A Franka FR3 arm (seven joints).
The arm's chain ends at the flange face. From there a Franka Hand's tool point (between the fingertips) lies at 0.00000 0.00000 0.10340 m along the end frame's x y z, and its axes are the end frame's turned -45 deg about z.
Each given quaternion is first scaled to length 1.
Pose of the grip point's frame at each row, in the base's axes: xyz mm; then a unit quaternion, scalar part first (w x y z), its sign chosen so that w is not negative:
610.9, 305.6, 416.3, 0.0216, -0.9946, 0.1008, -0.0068
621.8, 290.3, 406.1, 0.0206, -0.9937, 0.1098, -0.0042
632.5, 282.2, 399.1, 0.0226, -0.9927, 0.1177, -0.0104
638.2, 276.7, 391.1, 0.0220, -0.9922, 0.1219, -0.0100
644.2, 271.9, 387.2, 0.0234, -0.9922, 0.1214, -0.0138
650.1, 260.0, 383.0, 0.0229, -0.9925, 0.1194, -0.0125
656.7, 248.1, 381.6, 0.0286, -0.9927, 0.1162, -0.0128
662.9, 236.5, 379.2, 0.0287, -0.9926, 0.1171, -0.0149
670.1, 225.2, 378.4, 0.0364, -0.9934, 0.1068, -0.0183
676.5, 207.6, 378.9, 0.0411, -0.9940, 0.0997, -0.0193
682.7, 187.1, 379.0, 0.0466, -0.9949, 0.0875, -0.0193
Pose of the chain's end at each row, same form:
609.1, 301.3, 519.6, 0.0226, -0.8804, 0.4738, 0.0020
620.5, 286.2, 509.4, 0.0206, -0.8761, 0.4817, 0.0040
629.8, 277.8, 502.4, 0.0249, -0.8721, 0.4886, -0.0010
635.6, 272.4, 494.4, 0.0242, -0.8701, 0.4923, -0.0008
640.8, 267.4, 490.4, 0.0269, -0.8702, 0.4919, -0.0038
647.0, 255.6, 486.3, 0.0259, -0.8713, 0.4901, -0.0028
653.4, 242.5, 484.8, 0.0313, -0.8727, 0.4873, -0.0009
659.1, 231.0, 482.4, 0.0322, -0.8722, 0.4880, -0.0028
665.5, 218.1, 481.5, 0.0406, -0.8770, 0.4788, -0.0030
671.7, 199.5, 481.9, 0.0454, -0.8802, 0.4725, -0.0021
677.9, 177.9, 481.9, 0.0504, -0.8857, 0.4616, 0.0000

